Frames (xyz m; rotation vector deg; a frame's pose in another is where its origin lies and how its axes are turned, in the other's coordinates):
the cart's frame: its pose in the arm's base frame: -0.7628 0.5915 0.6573 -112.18 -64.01 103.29
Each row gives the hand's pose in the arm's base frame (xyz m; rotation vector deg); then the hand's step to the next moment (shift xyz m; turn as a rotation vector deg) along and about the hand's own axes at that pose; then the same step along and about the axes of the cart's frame.
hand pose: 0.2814 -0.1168 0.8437 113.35 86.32 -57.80
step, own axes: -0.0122 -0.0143 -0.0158 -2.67 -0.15 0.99
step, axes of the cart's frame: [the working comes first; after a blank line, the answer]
step, axes of the arm's base frame: -0.0109 0.0082 0.0204 -0.78 -2.33 1.46

-0.0088 -0.0226 0.0035 -2.59 0.35 1.14
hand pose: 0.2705 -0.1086 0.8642 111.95 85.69 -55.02
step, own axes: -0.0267 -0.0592 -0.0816 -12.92 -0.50 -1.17
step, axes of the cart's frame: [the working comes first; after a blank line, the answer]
step, axes of the arm's base frame: -0.0418 0.0605 0.0740 -2.14 -6.90 10.78

-0.0111 -0.1035 0.0058 -12.46 -3.10 1.94
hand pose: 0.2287 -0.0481 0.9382 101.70 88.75 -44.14
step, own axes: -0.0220 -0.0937 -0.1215 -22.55 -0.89 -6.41
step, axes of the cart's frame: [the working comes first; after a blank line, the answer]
step, axes of the arm's base frame: -0.0941 0.0908 0.0832 -3.70 -8.60 21.51

0.0058 -0.1487 0.0434 -21.40 -9.46 1.76
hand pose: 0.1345 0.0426 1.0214 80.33 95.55 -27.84
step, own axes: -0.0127 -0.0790 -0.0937 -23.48 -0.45 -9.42
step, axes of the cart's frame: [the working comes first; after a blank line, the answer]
step, axes of the arm's base frame: -0.1083 0.0409 0.0423 -4.42 -6.74 23.98

0.0033 -0.0937 0.0799 -21.92 -12.57 1.37
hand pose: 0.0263 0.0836 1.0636 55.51 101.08 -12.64
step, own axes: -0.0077 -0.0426 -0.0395 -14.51 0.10 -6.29
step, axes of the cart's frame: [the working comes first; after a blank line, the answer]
step, axes of the arm's base frame: -0.0568 -0.0093 0.0108 -2.80 -3.65 15.13

-0.0107 -0.0211 0.0536 -13.42 -8.34 0.69
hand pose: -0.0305 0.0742 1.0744 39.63 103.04 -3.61
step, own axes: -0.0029 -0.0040 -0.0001 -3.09 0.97 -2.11
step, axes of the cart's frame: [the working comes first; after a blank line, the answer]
step, axes of the arm's base frame: -0.0015 -0.0045 0.0014 -0.80 0.30 3.77

-0.0040 0.0015 0.0025 -2.53 -2.92 -0.10
